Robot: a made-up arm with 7 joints. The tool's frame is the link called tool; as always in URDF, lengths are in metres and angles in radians. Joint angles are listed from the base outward.
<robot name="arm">
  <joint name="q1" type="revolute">
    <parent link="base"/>
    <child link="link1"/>
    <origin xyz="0 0 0.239" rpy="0 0 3.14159"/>
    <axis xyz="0 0 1"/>
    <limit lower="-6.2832" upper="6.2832"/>
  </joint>
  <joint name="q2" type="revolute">
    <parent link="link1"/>
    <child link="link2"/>
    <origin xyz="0 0 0" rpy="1.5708 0 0"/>
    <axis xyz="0 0 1"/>
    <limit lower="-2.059" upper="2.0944"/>
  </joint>
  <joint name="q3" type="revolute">
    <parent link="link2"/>
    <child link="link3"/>
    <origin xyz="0 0.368 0" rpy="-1.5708 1.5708 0"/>
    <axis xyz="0 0 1"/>
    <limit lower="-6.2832" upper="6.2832"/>
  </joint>
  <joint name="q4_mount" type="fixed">
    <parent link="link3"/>
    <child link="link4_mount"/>
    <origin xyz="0 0.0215 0" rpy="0 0 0"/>
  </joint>
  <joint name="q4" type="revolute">
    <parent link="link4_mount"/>
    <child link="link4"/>
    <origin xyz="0 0.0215 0" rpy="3.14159 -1.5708 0"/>
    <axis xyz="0 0 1"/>
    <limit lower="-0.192" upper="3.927"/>
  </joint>
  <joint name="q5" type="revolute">
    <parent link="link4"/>
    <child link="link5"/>
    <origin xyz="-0.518 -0.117 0" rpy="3.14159 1.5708 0"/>
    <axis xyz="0 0 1"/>
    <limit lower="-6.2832" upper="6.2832"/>
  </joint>
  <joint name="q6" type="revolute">
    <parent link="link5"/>
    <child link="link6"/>
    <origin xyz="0 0 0" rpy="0 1.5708 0"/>
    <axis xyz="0 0 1"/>
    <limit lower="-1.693" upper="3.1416"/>
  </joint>
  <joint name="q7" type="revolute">
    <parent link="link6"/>
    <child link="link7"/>
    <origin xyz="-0.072 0.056 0" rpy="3.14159 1.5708 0"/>
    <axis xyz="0 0 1"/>
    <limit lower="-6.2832" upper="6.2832"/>
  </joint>
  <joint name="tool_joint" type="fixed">
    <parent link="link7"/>
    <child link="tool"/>
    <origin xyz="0 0 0" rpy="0 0 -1.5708"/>
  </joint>
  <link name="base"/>
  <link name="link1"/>
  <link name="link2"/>
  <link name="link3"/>
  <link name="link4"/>
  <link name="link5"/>
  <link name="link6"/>
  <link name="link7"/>
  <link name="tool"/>
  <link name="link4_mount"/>
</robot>
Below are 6 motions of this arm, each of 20 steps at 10 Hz.
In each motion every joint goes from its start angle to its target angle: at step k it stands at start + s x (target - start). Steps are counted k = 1, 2, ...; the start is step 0. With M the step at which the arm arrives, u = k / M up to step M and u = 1 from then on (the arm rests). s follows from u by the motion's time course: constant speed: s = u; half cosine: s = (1 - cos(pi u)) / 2; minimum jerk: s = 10 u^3 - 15 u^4 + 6 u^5.
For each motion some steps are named. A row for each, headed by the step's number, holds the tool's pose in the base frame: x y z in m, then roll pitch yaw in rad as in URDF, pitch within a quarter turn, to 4 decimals.
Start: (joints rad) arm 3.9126 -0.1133 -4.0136 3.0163 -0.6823 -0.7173 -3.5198
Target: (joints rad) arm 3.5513 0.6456 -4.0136 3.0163 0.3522 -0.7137 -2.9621
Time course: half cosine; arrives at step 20
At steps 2, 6, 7, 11, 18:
2: -0.0069 0.1230 1.1583 0.0536 -0.6319 -1.0903
6: -0.1075 0.0292 1.1610 0.1649 -0.5950 -0.9511
7: -0.1470 -0.0023 1.1564 0.2092 -0.5986 -0.9009
11: -0.3357 -0.1201 1.0980 0.3982 -0.7305 -0.6847
18: -0.5755 -0.2007 0.9409 0.4664 -1.1325 -0.3775

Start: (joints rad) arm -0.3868 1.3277 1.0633 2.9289 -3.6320 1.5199 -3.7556
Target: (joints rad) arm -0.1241 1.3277 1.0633 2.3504 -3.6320 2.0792 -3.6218
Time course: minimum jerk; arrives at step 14
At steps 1, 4, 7, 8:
1: 0.8685 -0.3433 0.5039 -0.4999 -0.2178 2.4375
4: 0.8966 -0.2747 0.4845 -0.5132 -0.1848 2.5230
7: 0.9343 -0.0943 0.4321 -0.5506 -0.1052 2.7372
8: 0.9361 -0.0265 0.4117 -0.5660 -0.0769 2.8162

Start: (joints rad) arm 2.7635 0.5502 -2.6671 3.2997 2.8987 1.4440 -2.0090
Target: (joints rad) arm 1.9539 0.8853 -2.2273 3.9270 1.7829 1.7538 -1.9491
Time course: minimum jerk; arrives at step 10
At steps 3, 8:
3: -0.6780 0.2407 0.8208 2.3824 0.3169 -1.6042
8: -0.5756 0.5505 0.4252 -2.8862 0.5992 -1.7922

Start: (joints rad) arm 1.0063 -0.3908 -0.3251 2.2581 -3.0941 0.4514 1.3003
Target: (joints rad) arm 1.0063 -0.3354 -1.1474 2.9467 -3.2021 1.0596 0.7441
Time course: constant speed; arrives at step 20
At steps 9, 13, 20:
9: 0.0689 -0.2148 1.1969 -0.2697 -0.4155 1.3992
13: -0.0089 -0.2660 1.1941 -0.3854 -0.5830 1.1238
20: -0.1638 -0.2744 1.1741 -0.5497 -0.9067 0.6716

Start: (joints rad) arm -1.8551 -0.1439 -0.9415 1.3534 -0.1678 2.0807 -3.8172
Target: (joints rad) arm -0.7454 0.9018 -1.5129 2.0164 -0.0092 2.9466 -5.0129
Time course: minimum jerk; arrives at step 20
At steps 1, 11, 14, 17, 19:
1: -0.5277 -0.1368 0.5631 2.7446 -0.5217 1.1399
11: -0.3345 -0.5050 0.6046 2.2228 -0.6807 2.1363
14: -0.1174 -0.6207 0.6111 2.0715 -0.6640 2.4767
17: 0.0354 -0.6517 0.6009 2.0102 -0.6471 2.6521
19: 0.0657 -0.6539 0.5975 2.0004 -0.6436 2.6841

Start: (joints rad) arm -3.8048 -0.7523 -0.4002 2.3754 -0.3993 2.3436 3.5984
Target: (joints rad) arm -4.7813 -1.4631 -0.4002 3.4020 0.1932 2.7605 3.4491
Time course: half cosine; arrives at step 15
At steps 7, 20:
7: 0.3706 -0.5660 0.7715 1.8971 0.7033 -2.6484
20: -0.1158 -0.8140 0.2253 0.7532 0.8469 2.2091

